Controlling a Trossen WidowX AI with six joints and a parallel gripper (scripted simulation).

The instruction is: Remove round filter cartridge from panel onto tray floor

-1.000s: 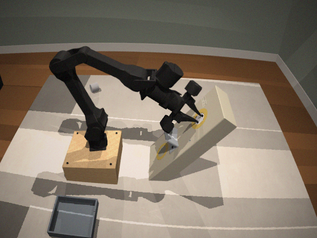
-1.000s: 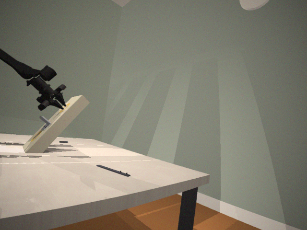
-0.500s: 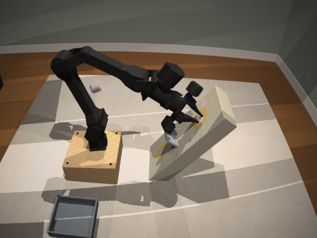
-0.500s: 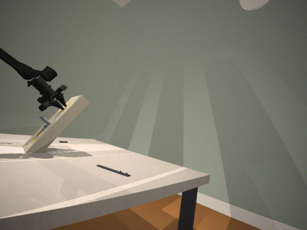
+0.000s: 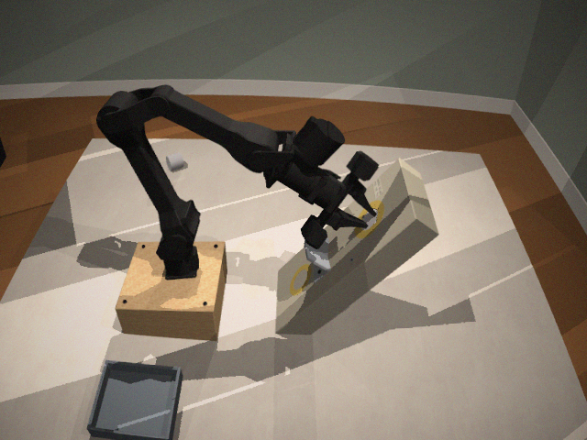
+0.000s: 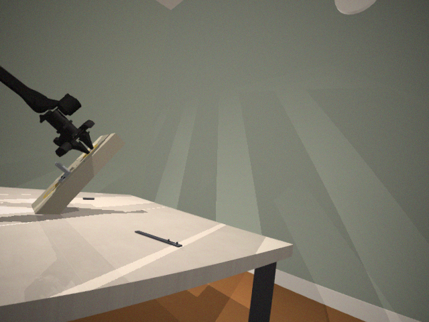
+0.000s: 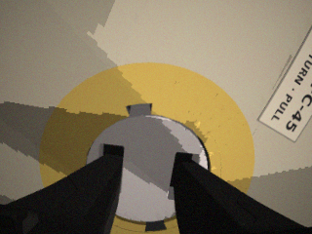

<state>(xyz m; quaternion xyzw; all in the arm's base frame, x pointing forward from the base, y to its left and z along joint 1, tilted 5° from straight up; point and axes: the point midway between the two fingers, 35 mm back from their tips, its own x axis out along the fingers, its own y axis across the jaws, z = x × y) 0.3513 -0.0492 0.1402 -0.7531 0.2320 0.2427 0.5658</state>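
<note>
Right now my gripper tip is 10 mm short of the round filter cartridge and 10 mm above it. The rest, counted from my gripper tip: dark grey tray (460 mm behind, 230 mm to the right, 220 mm below); then beige service panel (80 mm below, 40 mm behind); then grey flap (100 mm below, 90 mm behind, 10 mm to the left).
</note>
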